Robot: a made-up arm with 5 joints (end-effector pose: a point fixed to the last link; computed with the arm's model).
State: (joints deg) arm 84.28 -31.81 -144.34 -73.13 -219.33
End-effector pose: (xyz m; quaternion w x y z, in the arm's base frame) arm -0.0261 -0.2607 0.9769 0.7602 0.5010 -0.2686 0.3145
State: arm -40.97 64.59 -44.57 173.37 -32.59
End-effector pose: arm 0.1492 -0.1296 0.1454 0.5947 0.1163 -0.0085 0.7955
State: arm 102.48 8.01 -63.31 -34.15 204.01
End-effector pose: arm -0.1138 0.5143 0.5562 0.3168 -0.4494 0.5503 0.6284
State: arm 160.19 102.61 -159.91 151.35 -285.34
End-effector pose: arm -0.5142 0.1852 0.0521 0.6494 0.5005 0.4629 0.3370
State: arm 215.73 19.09 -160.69 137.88 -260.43
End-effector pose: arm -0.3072 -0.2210 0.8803 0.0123 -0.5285 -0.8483 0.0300
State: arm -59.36 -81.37 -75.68 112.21 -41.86
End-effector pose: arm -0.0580 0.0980 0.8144 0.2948 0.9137 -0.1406 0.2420
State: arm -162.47 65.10 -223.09 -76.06 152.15
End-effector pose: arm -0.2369 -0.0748 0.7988 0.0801 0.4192 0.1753 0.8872
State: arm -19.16 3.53 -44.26 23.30 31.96
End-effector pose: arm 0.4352 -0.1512 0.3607 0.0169 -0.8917 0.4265 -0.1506
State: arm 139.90 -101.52 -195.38 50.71 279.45
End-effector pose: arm 0.5250 -0.4421 0.0834 0.4148 -0.1888 0.5124 -0.7279
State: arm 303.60 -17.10 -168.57 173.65 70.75
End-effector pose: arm -0.0422 0.0636 0.9458 0.0131 -0.4426 0.8906 -0.1039
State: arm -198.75 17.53 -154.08 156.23 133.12
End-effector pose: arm -0.3462 0.1175 0.8480 0.0926 0.9558 0.2394 0.1436
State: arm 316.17 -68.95 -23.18 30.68 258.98
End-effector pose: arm 0.1536 -0.1474 0.6256 0.4871 0.7548 0.4114 0.1543
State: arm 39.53 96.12 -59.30 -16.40 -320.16
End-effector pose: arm 0.1238 0.1022 -0.1730 0.1132 0.9842 -0.0027 -0.1364
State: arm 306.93 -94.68 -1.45 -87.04 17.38
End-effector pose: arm -0.0017 0.0023 0.5845 0.3063 -0.0226 0.0160 0.9515
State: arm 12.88 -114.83 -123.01 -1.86 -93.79
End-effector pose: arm -0.7268 -0.1662 0.3945 0.5628 -0.2972 -0.3993 0.6600
